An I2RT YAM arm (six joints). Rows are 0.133 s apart.
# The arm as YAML. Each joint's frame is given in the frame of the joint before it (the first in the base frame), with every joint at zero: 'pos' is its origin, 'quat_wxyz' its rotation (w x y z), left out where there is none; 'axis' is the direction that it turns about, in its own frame. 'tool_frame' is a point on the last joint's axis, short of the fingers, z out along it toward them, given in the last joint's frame.
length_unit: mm
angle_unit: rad
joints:
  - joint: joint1
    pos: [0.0, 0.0, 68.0]
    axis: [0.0, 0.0, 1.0]
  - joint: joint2
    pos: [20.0, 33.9, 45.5]
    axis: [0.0, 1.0, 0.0]
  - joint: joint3
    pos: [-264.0, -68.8, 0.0]
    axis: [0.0, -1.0, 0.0]
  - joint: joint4
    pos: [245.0, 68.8, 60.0]
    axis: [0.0, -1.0, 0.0]
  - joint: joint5
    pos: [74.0, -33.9, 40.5]
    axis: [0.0, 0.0, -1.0]
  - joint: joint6
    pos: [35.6, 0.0, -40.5]
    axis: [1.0, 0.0, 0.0]
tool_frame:
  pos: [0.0, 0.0, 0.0]
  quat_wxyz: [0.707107, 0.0, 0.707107, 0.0]
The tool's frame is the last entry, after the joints.
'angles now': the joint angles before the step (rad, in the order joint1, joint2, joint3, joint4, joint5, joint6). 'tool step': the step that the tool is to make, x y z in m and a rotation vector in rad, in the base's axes. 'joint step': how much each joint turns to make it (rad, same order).
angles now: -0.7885 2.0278 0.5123 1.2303 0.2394 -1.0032
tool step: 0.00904 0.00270 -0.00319 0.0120 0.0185 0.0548
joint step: 0.0229 0.0139 0.0199 -0.0245 -0.0292 -0.0138
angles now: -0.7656 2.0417 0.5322 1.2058 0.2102 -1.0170
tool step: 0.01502 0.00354 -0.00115 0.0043 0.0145 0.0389
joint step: 0.0400 0.0138 0.0368 -0.0353 0.0031 -0.0062
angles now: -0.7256 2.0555 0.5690 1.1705 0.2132 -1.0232
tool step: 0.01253 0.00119 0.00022 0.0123 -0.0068 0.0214
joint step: 0.0276 0.0107 0.0369 -0.0323 0.0016 0.0154
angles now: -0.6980 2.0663 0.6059 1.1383 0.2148 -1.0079
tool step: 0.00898 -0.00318 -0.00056 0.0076 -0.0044 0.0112
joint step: 0.0092 0.0168 0.0382 -0.0246 -0.0046 0.0078
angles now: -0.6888 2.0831 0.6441 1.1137 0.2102 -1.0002
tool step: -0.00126 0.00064 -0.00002 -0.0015 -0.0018 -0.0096
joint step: 0.0000 -0.0015 -0.0059 0.0061 0.0091 0.0031
